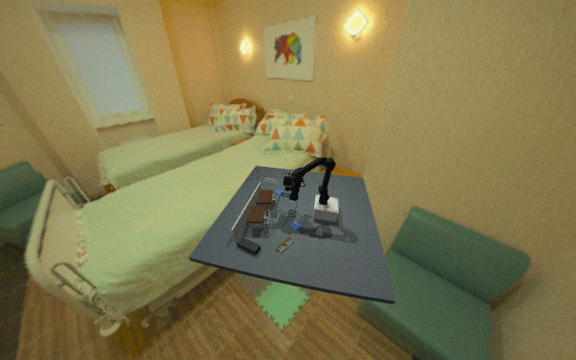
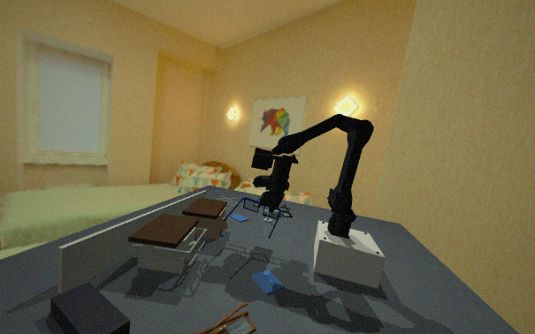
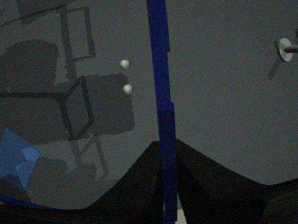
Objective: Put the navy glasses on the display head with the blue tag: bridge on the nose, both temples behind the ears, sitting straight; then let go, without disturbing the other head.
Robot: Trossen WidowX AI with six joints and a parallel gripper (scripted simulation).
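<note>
The display head lies 220 mm ahead of my gripper tip, 80 mm below it and 30 mm to the right of it. Also, from my gripper tip: dark case (420 mm to the left, 290 mm ahead, 120 mm below); then pale head (250 mm ahead, 190 mm to the left, 80 mm below); then upright panel (380 mm ahead, 80 mm below, 70 mm to the left).
</note>
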